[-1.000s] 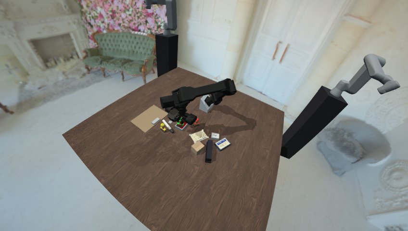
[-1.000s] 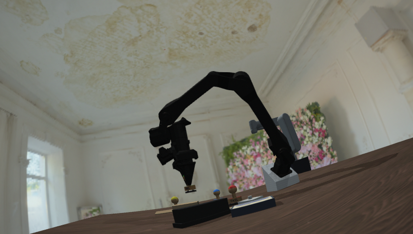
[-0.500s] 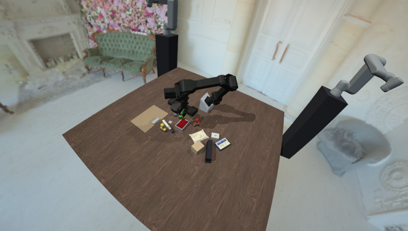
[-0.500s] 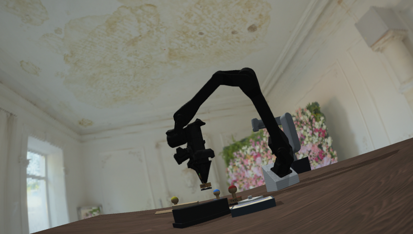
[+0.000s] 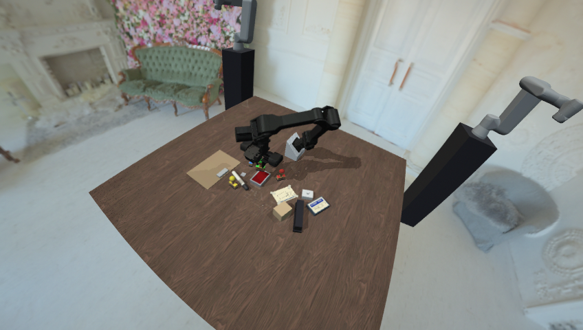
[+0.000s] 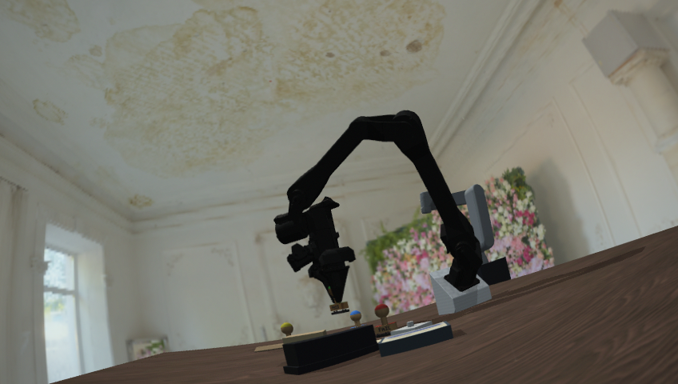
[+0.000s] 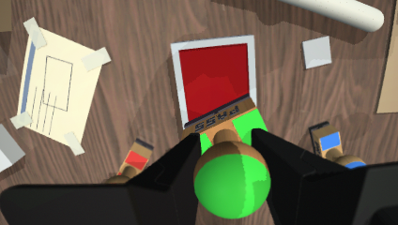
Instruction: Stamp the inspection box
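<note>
Now: the red ink pad 80 mm below my gripper tip. Round my gripper tip: green-knobbed stamp: right at my gripper tip; then red-knobbed stamp: 90 mm to the left, 70 mm below, 50 mm behind; then white marker: 80 mm below, 70 mm ahead, 60 mm to the right.
</note>
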